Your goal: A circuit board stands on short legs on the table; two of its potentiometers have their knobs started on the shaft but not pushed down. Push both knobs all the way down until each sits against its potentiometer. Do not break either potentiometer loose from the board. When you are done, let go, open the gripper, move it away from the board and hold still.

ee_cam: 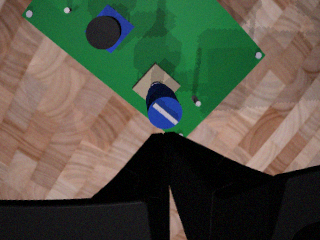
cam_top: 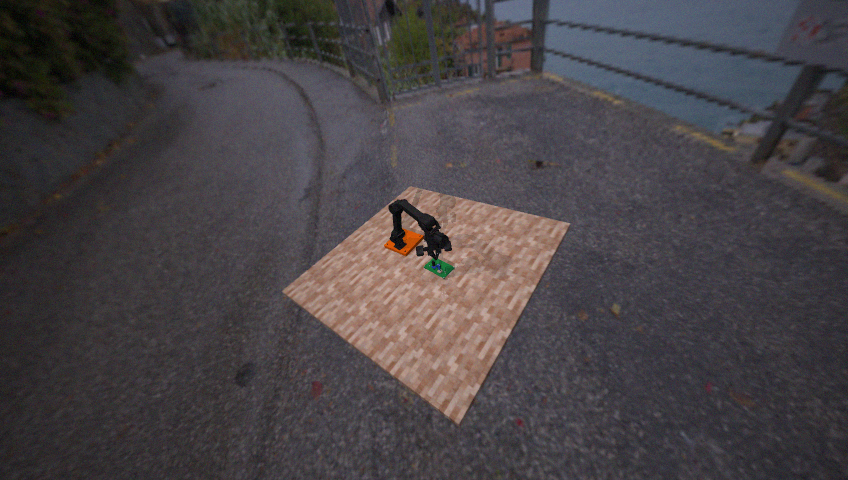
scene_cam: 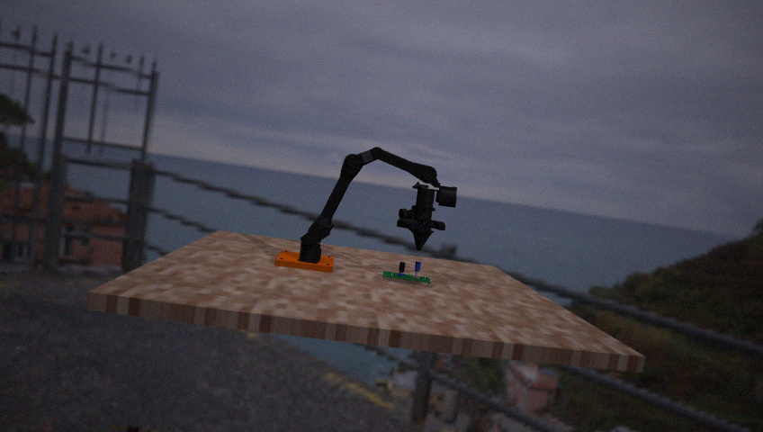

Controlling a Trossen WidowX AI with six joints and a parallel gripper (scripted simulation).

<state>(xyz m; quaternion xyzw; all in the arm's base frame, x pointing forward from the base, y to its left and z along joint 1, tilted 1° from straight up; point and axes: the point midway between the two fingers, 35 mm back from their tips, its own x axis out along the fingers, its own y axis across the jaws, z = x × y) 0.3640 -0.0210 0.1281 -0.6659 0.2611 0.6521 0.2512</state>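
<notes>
Now: gripper tip 1 cm short of the blue knob and 5 cm above it. The rest, counted from my gripper tip: black knob (5 cm behind, 1 cm to the left, 7 cm below).
</notes>
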